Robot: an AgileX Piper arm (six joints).
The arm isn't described. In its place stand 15 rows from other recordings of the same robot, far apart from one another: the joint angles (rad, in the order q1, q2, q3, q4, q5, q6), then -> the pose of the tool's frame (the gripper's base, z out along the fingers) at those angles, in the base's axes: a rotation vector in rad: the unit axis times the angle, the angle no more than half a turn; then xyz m.
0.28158, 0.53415, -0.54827, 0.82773, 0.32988, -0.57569 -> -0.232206 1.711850 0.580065 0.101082 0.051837 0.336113
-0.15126, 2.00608, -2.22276, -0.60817, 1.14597, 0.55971 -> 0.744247 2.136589 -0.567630 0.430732 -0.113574 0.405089
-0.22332, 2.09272, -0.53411, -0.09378, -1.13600, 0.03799 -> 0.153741 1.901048 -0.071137 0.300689 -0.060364 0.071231
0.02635, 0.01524, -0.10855, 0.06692, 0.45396, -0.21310 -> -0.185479 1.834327 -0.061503 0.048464 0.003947 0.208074
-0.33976, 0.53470, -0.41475, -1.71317, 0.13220, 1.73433 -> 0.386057 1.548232 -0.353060 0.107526 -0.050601 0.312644
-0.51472, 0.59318, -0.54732, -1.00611, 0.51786, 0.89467 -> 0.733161 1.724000 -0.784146 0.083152 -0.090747 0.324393
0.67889, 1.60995, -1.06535, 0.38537, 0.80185, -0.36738 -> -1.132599 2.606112 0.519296 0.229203 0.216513 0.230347
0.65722, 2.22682, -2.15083, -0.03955, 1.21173, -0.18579 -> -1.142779 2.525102 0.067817 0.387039 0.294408 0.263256
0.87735, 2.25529, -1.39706, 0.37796, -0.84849, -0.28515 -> -0.467948 1.476918 0.460454 0.333220 0.361498 0.161984
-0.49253, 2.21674, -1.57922, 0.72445, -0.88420, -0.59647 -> 0.733936 1.264569 -0.844917 0.420969 -0.278844 0.227625
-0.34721, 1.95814, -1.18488, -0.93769, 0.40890, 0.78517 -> 0.434423 2.500192 -0.594945 0.367537 -0.164021 0.158597
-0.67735, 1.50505, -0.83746, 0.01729, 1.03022, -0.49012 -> -0.305535 -3.100979 -0.053230 0.186389 -0.148179 0.197297
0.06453, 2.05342, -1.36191, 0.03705, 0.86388, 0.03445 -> -0.011342 3.040108 0.052371 0.392466 0.027929 0.140358
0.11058, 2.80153, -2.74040, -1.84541, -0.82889, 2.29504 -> -0.372150 1.836708 1.024033 0.580407 0.129411 0.192721
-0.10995, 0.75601, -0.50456, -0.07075, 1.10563, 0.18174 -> 0.381236 2.811730 -0.081071 0.097769 -0.016578 0.238809
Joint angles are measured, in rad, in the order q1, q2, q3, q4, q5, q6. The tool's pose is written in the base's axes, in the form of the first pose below.
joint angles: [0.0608 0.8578 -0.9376 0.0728 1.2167 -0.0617]
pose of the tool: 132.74 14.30 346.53 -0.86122 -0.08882 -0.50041 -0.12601 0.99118 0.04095
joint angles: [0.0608 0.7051 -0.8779 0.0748 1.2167 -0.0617]
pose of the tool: 98.44 12.38 347.00 -0.81113 -0.08507 -0.57864 -0.13003 0.99083 0.03661
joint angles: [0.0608 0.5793 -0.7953 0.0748 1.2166 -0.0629]
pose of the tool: 72.57 10.81 333.96 -0.78521 -0.08468 -0.61341 -0.13248 0.99064 0.03283
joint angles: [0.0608 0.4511 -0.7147 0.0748 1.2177 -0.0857]
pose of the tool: 48.94 9.37 318.54 -0.75264 -0.10554 -0.64992 -0.15120 0.98839 0.01460
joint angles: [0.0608 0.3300 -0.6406 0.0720 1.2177 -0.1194]
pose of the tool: 29.58 7.95 302.13 -0.71584 -0.13786 -0.68452 -0.17494 0.98446 -0.01533
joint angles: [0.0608 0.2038 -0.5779 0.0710 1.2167 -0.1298]
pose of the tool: 11.77 6.78 287.08 -0.66850 -0.14561 -0.72932 -0.18017 0.98314 -0.03114
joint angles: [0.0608 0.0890 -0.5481 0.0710 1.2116 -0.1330]
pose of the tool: -3.90 5.82 279.63 -0.59975 -0.14427 -0.78707 -0.17851 0.98295 -0.04415
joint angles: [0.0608 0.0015 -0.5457 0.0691 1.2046 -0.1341]
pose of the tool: -16.90 4.85 278.61 -0.52490 -0.14103 -0.83940 -0.17303 0.98327 -0.05700
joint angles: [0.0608 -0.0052 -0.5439 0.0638 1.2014 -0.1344]
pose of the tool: -17.53 4.35 278.24 -0.51831 -0.14267 -0.84321 -0.16943 0.98357 -0.06227
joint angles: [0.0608 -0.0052 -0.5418 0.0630 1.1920 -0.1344]
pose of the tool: -16.82 4.31 278.40 -0.51229 -0.14205 -0.84698 -0.16804 0.98374 -0.06335
